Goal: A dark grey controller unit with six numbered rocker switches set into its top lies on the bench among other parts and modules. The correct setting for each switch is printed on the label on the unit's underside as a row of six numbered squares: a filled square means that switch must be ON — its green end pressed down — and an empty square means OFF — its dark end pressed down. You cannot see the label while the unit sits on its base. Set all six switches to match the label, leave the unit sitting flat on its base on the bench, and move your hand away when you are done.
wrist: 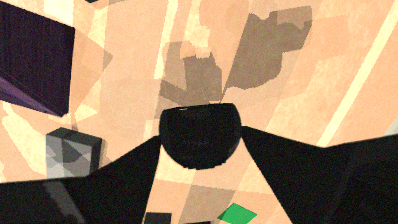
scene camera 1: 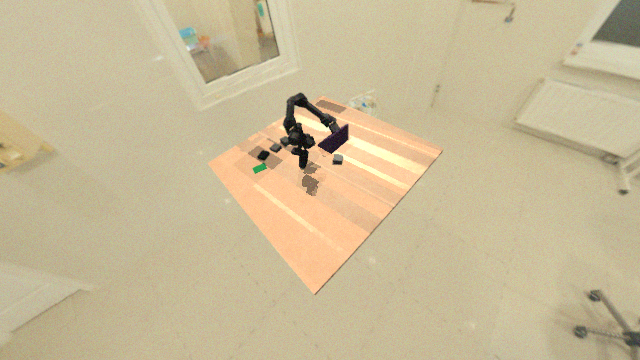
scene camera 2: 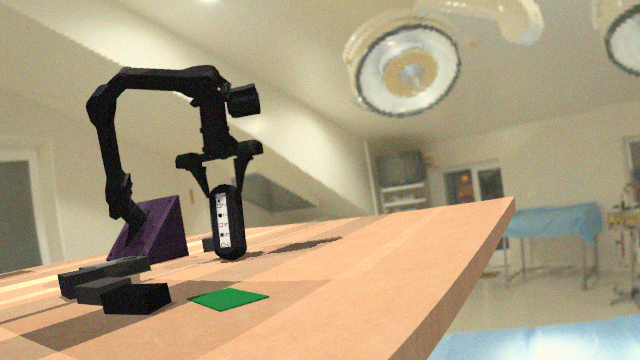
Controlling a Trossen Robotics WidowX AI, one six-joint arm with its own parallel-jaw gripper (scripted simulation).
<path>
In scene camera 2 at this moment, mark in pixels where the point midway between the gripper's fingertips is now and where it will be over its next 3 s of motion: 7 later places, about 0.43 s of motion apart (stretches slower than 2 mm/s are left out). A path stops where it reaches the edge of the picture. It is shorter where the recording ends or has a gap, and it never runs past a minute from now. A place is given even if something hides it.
The gripper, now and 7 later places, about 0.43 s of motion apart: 224, 195; 222, 195; 221, 195; 219, 195; 218, 195; 216, 196; 214, 197; 213, 198
</path>
